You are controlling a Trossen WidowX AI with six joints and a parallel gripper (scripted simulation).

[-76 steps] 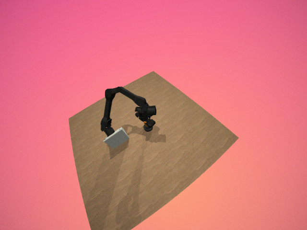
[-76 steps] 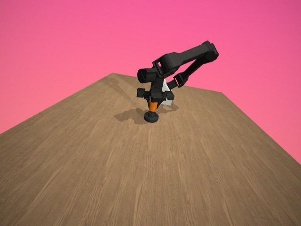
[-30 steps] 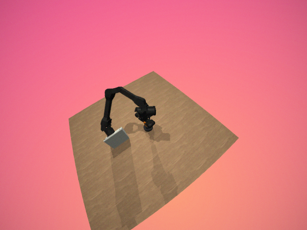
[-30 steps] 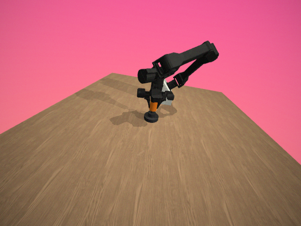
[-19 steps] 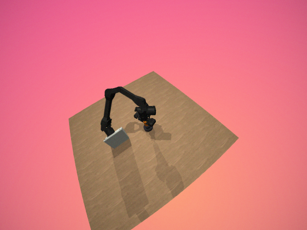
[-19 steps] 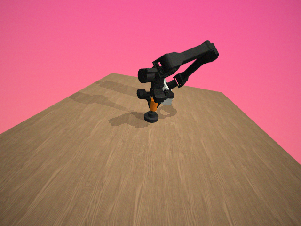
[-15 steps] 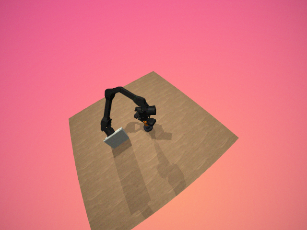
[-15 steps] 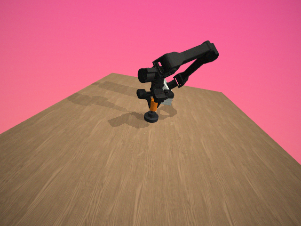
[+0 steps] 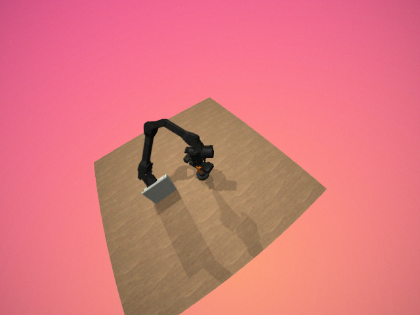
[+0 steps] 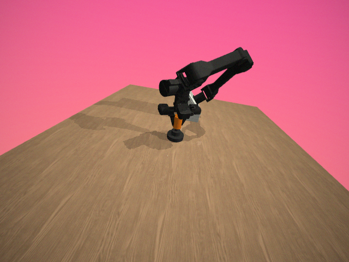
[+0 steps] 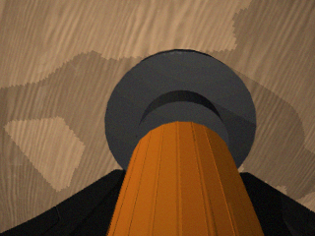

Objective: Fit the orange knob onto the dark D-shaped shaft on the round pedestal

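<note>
My gripper tip is now 20 mm below the orange knob. Also, from my gripper tip: dark round pedestal (40 mm below).
</note>
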